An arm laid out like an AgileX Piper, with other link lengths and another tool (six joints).
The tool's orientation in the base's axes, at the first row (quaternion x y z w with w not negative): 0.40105, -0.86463, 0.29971, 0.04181
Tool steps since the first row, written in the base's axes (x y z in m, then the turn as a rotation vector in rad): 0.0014, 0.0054, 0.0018, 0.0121, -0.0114, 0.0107; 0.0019, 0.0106, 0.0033, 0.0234, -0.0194, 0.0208; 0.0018, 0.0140, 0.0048, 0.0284, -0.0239, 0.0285; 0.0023, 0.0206, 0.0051, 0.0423, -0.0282, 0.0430; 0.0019, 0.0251, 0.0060, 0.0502, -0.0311, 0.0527
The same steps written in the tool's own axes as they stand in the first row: -0.0040, 0.0008, -0.0042, 0.0028, -0.0196, -0.0004; -0.0073, 0.0023, -0.0082, 0.0037, -0.0366, -0.0024; -0.0091, 0.0034, -0.0113, 0.0057, -0.0461, -0.0053; -0.0137, 0.0061, -0.0151, 0.0038, -0.0653, -0.0125; -0.0162, 0.0082, -0.0184, 0.0034, -0.0771, -0.0174
